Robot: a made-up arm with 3 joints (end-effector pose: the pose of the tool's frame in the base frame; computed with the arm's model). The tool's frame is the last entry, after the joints.
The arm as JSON. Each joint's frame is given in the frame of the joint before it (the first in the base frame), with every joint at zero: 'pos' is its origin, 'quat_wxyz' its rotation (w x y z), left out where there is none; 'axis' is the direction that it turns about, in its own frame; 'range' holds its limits. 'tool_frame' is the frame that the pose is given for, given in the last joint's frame.
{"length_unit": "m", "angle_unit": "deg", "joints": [
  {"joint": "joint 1", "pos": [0.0, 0.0, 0.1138], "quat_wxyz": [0.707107, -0.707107, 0.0, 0.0], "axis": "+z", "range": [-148.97, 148.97]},
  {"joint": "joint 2", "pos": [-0.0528, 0.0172, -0.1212], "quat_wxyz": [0.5, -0.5, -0.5, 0.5], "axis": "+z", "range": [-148.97, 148.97]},
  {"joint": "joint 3", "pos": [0.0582, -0.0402, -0.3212], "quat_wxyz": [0.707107, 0.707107, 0.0, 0.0], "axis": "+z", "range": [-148.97, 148.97]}
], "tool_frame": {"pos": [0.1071, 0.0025, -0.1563], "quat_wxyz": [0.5, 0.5, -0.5, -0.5]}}
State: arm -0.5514 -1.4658 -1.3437
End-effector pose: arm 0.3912 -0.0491 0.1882 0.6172 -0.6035 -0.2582 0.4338
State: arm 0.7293 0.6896 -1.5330
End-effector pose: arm 0.2843 -0.2520 -0.1313 -0.1439 -0.3681 0.3059 0.8662
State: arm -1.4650 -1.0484 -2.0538
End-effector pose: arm 0.1609 -0.1699 0.4632 -0.4790 0.8504 0.1452 0.1623
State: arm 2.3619 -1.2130 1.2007
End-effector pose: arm -0.2311 -0.0732 0.1091 -0.4766 -0.8035 0.3127 0.1717
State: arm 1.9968 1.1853 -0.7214
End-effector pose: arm -0.1051 -0.2948 -0.2089 -0.1174 0.4938 0.5461 0.6664
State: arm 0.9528 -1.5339 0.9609
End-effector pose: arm -0.0083 -0.0081 -0.1119 0.6939 0.5885 0.0028 0.4148
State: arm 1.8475 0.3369 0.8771
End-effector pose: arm -0.1433 -0.2720 -0.0373 -0.1483 0.9645 0.0782 0.2041
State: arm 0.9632 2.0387 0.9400
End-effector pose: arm 0.2182 -0.1754 0.0457 -0.8517 0.4267 0.0099 0.3041
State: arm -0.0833 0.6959 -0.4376
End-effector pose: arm 0.3157 -0.3105 0.0772 -0.3356 -0.2421 0.0601 0.9084
